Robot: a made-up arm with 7 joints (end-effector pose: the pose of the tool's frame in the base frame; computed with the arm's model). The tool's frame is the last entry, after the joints.
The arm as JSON. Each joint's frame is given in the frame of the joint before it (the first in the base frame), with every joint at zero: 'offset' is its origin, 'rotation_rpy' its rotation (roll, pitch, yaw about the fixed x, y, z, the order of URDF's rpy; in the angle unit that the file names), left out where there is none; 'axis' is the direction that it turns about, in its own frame. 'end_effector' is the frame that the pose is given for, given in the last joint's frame.
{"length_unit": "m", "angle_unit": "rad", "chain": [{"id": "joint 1", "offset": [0.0, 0.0, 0.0], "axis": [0.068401, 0.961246, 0.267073]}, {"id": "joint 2", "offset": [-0.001, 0.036, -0.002], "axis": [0.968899, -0.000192, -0.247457]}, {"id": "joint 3", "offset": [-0.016, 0.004, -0.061], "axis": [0.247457, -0.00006, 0.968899]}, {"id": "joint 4", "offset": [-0.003, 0.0, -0.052], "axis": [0.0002, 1.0, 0.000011]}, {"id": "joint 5", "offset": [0.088, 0.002, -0.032], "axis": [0.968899, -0.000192, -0.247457]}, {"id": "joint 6", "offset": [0.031, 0.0, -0.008], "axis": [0.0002, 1.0, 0.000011]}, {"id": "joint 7", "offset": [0.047, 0.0, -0.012], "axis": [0.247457, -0.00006, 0.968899]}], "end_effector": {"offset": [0.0, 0.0, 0.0], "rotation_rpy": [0.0, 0.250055, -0.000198]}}
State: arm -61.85 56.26 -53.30 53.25 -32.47 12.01 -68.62
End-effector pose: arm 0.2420 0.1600 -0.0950 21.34 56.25 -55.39
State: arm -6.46 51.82 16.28 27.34 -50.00 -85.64 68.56
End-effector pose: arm 0.1174 0.2022 -0.0526 -24.56 -77.72 80.81
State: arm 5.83 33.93 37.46 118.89 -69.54 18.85 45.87
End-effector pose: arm -0.1454 0.1290 -0.2110 32.86 -101.04 -132.22
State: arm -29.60 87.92 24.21 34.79 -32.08 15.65 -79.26
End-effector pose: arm 0.1496 0.2484 0.0761 27.68 17.48 -32.00
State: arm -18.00 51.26 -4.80 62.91 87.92 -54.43 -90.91
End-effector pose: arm 0.0962 0.2006 -0.1899 -46.50 -111.34 122.11
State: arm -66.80 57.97 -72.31 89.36 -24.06 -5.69 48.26
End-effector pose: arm 0.1992 0.2399 -0.0709 90.04 8.12 61.30
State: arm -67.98 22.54 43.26 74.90 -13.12 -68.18 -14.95
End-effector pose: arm 0.2369 0.1372 -0.0697 -7.47 -53.13 26.51
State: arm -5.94 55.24 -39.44 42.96 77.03 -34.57 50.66
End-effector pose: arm 0.0548 0.1661 -0.2233 92.52 -12.74 -64.77
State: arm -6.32 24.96 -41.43 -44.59 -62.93 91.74 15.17
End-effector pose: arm 0.0468 -0.0415 -0.0998 13.15 75.33 -75.74
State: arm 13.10 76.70 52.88 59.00 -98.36 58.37 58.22
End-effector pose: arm 0.0503 0.2899 -0.0409 -43.24 56.12 96.83
